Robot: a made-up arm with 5 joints. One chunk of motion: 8 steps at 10 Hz.
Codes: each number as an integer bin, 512 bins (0 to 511) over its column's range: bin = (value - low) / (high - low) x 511, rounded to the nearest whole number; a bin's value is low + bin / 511 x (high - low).
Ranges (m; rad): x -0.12..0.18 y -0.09..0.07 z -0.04..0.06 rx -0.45..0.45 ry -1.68..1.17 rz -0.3..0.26
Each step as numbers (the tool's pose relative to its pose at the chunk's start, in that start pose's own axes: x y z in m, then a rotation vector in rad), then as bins.
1 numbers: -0.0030 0.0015 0.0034 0.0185 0.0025 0.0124
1 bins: 199 292 222 266 302 285
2 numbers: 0.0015 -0.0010 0.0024 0.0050 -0.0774 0.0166
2 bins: 207 284 217 258 287 289
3 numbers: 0.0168 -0.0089 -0.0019 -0.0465 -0.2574 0.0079
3 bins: 233 259 195 229 255 281
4 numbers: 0.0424 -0.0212 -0.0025 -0.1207 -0.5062 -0.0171
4 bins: 277 220 192 187 210 258
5 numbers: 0.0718 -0.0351 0.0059 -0.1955 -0.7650 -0.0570
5 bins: 327 175 235 144 164 222
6 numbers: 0.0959 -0.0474 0.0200 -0.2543 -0.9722 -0.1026
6 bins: 368 136 307 111 127 180
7 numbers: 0.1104 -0.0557 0.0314 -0.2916 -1.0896 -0.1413
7 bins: 392 110 365 90 106 145
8 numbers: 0.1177 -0.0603 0.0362 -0.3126 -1.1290 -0.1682
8 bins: 405 95 389 78 99 120
